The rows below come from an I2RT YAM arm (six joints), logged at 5 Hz.
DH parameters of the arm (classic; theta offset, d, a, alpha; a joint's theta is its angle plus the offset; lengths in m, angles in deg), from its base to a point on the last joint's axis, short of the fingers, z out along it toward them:
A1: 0 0.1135 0.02 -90
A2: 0 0 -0.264 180
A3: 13.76 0 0.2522 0
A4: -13.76 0 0.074 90
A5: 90 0 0 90
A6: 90 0.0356 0 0
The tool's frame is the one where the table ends.
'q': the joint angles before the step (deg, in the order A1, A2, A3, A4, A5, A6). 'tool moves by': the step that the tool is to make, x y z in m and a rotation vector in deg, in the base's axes. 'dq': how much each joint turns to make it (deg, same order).
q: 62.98, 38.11, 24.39, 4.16, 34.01, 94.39
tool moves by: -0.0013, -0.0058, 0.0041, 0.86, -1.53, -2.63
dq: -0.04, -1.86, -0.16, 0.18, 2.71, -0.70
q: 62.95, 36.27, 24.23, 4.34, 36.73, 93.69
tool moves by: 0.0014, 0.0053, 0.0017, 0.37, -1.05, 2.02
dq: 0.08, 1.52, 0.04, 3.01, -1.83, -1.23
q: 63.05, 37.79, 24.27, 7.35, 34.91, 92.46
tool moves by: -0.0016, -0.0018, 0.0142, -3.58, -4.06, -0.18
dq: 0.40, -0.75, 2.16, -0.59, 1.03, -6.34
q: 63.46, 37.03, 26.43, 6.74, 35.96, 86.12
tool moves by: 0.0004, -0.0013, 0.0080, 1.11, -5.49, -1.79
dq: -0.01, -0.20, -0.96, 7.50, 1.82, -5.50
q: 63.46, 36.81, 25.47, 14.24, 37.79, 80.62
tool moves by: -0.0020, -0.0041, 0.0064, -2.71, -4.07, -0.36
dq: -0.02, -1.40, -0.04, 1.80, -0.04, -6.15
